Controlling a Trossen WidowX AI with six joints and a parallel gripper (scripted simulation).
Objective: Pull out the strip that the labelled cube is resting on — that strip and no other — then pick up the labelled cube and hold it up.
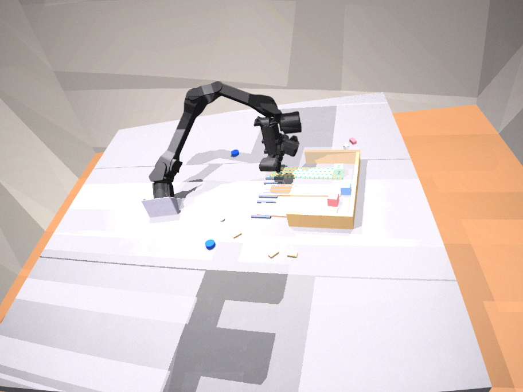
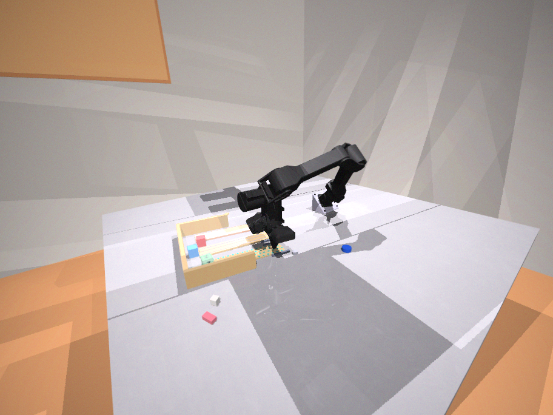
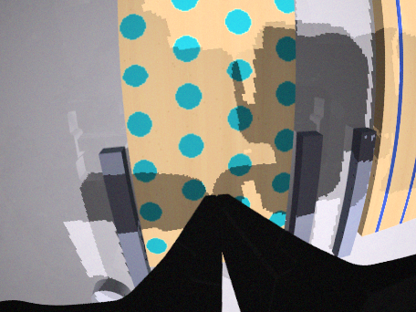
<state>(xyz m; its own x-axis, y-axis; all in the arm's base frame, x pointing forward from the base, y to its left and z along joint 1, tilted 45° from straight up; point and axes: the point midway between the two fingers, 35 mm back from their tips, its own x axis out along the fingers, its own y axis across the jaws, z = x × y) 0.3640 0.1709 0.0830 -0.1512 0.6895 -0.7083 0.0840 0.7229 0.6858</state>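
My gripper tip is now 10 cm short of the teal dotted strip and 1 cm to the left of it. From my gripper tip the other things lie so: small white cube (23 cm ahead, 13 cm to the left); then pink block (26 cm ahead, 17 cm to the left).
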